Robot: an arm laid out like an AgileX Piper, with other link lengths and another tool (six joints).
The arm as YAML. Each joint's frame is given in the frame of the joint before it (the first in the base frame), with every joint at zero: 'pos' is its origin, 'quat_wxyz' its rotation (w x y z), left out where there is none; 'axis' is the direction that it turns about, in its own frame. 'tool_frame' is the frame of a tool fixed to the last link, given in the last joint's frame.
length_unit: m
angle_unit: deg
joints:
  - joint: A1
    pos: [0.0, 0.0, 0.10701]
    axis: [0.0, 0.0, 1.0]
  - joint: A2
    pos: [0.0, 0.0, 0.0]
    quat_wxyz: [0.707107, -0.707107, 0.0, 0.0]
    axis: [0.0, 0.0, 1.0]
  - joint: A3
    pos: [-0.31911, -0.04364, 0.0]
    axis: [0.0, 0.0, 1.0]
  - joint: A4
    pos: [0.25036, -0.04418, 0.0]
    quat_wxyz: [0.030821, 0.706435, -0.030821, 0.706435]
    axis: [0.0, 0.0, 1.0]
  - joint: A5
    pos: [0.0, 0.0, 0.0]
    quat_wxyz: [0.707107, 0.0, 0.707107, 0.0]
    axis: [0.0, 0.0, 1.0]
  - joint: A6
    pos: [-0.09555, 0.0, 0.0]
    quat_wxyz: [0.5, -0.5, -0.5, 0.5]
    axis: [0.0, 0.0, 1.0]
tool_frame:
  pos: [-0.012, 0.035, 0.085]
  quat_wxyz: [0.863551, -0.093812, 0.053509, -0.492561]
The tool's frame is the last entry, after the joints.
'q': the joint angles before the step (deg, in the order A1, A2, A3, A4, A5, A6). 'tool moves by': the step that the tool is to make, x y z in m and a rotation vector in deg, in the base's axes. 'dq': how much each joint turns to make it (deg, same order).
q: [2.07, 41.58, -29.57, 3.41, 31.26, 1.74]
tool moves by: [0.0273, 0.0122, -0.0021, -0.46, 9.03, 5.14]
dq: [0.24, 10.48, -6.72, 5.38, 5.78, -7.55]
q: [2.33, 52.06, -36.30, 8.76, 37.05, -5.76]
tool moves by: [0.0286, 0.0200, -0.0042, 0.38, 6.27, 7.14]
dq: [1.62, 9.15, -5.83, 5.51, 3.98, -7.71]
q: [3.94, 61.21, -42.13, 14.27, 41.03, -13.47]
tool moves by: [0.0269, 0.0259, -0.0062, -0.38, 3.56, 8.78]
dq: [3.26, 7.72, -4.72, 3.96, 2.05, -7.37]
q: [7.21, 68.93, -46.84, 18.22, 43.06, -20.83]
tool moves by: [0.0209, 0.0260, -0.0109, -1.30, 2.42, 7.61]
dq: [4.05, 6.51, -3.42, 1.28, 0.53, -4.49]
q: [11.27, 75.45, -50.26, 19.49, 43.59, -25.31]
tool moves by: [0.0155, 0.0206, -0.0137, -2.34, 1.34, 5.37]
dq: [3.86, 5.26, -2.16, -1.28, -0.97, -1.52]
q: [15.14, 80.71, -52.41, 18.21, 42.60, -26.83]
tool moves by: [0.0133, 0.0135, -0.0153, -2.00, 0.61, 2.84]
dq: [2.51, 4.42, -1.18, -1.49, -2.12, -0.32]
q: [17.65, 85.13, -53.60, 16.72, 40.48, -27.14]
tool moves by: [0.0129, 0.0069, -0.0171, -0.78, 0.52, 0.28]
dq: [0.86, 4.05, -0.56, -0.19, -2.87, -0.06]
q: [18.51, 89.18, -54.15, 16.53, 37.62, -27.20]
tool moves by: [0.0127, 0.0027, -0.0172, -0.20, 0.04, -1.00]
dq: [0.06, 3.66, -0.14, 0.46, -3.56, -0.06]
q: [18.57, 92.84, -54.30, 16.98, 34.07, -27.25]
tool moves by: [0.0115, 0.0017, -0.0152, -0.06, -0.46, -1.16]
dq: [0.00, 3.15, -0.03, 0.56, -3.70, -0.07]
